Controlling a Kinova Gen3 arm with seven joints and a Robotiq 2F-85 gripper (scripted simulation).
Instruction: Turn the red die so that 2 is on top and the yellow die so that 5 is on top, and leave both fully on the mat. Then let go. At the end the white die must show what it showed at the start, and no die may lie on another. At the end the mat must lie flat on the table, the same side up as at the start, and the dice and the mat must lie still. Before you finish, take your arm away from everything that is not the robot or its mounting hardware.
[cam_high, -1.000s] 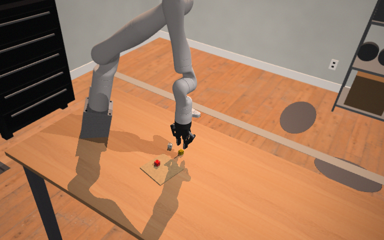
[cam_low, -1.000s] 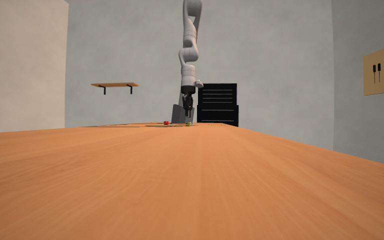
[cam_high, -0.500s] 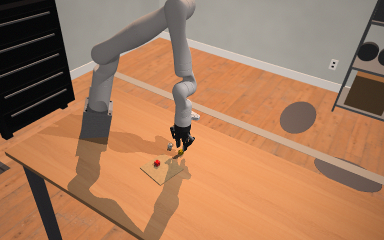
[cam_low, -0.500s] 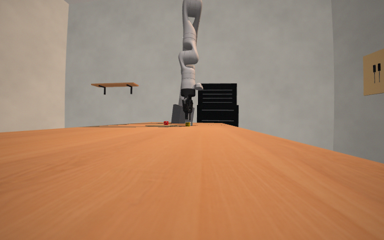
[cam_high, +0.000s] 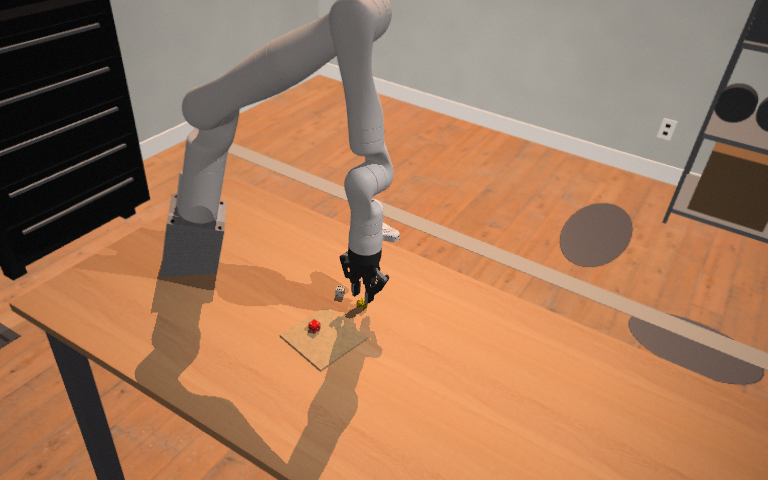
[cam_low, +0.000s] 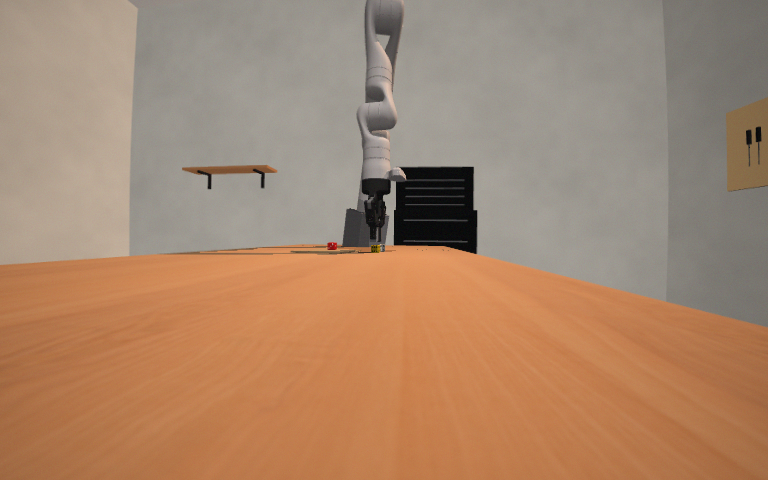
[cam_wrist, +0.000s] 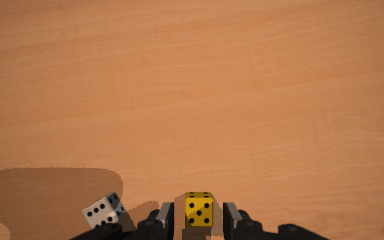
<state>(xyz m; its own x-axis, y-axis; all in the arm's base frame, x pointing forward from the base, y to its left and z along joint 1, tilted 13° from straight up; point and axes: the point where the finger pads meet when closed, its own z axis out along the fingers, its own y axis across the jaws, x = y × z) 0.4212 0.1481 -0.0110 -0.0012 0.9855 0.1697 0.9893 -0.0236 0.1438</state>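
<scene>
Now: the yellow die 4 cm below my hand. Also, from my hand: white die: 7 cm behind, 4 cm below; tan mat: 13 cm to the right, 4 cm below; red die: 3 cm behind, 13 cm to the right, 3 cm below.
</scene>
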